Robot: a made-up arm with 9 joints.
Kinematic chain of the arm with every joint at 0, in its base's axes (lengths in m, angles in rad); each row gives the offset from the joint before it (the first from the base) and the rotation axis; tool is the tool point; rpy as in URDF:
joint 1: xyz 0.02 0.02 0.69 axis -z
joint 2: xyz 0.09 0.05 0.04 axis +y
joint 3: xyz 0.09 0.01 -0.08 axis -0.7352 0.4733 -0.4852
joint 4: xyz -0.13 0 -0.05 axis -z
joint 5: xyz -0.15 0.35 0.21 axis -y
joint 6: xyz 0 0.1 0.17 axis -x
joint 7: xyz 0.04 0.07 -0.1 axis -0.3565 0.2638 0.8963
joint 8: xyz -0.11 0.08 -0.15 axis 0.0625 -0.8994 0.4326
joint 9: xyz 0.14 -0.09 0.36 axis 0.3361 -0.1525 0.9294
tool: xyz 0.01 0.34 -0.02 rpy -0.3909 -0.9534 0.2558
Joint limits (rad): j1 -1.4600..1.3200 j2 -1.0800..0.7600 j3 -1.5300..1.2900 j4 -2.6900..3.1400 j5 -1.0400..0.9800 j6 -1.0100..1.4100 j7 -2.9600..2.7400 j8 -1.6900..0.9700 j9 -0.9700..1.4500
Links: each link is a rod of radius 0.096 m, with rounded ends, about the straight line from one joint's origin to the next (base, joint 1, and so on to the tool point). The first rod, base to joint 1, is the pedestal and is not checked.
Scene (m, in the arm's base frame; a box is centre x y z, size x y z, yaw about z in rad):
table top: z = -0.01
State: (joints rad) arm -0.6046 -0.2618 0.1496 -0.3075 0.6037 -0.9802 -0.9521 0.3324 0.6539
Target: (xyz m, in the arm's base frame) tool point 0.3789 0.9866 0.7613
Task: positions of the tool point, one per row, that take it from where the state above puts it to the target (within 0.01 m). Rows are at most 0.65 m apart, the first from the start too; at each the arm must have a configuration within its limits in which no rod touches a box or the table.
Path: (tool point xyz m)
1: -0.5756 0.6325 1.2045
2: -0.0986 0.9722 1.0669
3: 0.3789 0.9866 0.7613

